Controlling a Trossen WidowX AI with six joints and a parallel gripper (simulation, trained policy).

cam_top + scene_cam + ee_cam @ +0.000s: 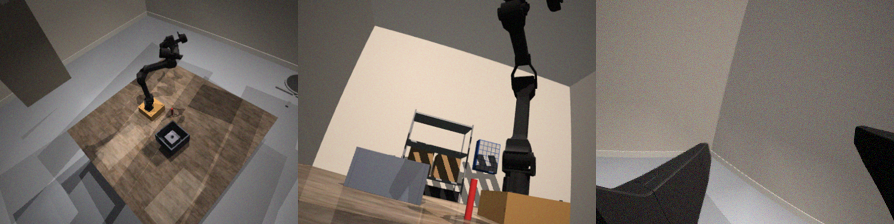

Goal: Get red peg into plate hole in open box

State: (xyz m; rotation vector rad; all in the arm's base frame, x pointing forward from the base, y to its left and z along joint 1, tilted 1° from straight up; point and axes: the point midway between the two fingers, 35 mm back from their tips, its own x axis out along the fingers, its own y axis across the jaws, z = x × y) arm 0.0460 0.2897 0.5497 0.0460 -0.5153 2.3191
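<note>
The red peg lies 14 cm ahead of my gripper tip, 20 cm to the right of it and 59 cm below it. From my gripper tip the other things lie so: plate: 31 cm ahead, 39 cm to the right, 58 cm below; grey box: 31 cm ahead, 39 cm to the right, 60 cm below.
</note>
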